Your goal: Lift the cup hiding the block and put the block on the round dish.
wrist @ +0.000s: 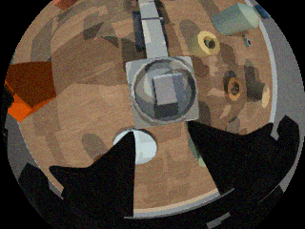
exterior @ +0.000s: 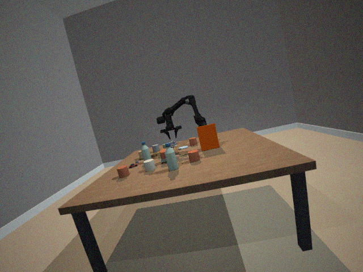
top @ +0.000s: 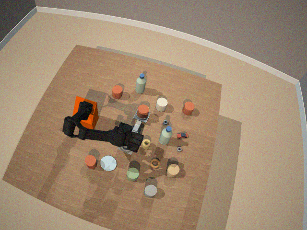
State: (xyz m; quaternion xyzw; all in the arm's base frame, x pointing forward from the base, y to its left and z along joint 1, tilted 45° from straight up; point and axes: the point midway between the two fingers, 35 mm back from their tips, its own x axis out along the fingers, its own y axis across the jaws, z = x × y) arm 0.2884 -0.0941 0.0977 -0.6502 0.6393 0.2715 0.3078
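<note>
The round pale blue dish is 12 cm below my gripper tip, 10 cm to the right of it and 6 cm behind it. The rest, counted from my gripper tip: cup (16 cm to the right, 16 cm behind, 8 cm below); balance (15 cm to the left, 10 cm below, 3 cm ahead); balance beam (16 cm to the left, 8 cm below, 2 cm ahead).
</note>
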